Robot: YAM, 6 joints.
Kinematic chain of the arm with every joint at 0, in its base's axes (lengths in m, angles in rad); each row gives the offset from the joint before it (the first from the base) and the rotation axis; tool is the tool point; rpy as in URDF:
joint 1: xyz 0 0 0.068 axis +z
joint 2: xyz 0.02 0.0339 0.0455 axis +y
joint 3: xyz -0.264 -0.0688 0 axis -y
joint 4: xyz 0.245 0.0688 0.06 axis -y
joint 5: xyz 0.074 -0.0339 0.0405 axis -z
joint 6: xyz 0.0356 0 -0.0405 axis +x
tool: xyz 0 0 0 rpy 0 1.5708 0
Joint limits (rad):
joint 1: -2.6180..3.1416
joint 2: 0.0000..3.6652
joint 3: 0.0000..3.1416
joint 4: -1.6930..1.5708
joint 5: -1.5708..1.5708
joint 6: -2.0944..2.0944
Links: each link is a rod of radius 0.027 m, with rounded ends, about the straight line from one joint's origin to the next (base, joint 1, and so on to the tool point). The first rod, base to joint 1, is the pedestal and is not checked.
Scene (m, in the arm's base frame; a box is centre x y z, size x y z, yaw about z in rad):
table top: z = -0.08
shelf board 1: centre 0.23 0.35 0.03 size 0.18 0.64 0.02 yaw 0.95
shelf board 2: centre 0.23 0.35 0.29 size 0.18 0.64 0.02 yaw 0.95
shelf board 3: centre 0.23 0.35 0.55 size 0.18 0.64 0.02 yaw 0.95
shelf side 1: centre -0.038 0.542 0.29 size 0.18 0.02 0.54 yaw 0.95
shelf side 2: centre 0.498 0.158 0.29 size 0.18 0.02 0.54 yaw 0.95
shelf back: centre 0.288 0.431 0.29 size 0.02 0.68 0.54 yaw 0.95
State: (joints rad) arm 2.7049 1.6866 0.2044 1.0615 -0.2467 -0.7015
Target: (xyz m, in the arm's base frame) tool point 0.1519 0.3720 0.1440
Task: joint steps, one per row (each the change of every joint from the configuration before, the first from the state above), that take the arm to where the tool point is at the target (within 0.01 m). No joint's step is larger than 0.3 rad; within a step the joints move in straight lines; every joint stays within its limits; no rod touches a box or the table.
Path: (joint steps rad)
1: -0.2551 0.0559 0.1137 -0.0033 0.0247 0.0000
2: -0.2551 0.0559 0.1137 -0.0033 0.0246 0.0000
3: -0.2551 0.0559 0.1137 -0.0033 0.0247 0.0000
4: -0.2550 0.0559 0.1137 -0.0032 0.0246 0.0000
5: -0.2551 0.0559 0.1137 -0.0033 0.0247 0.0000
6: -0.2551 0.0559 0.1137 -0.0033 0.0246 0.0000

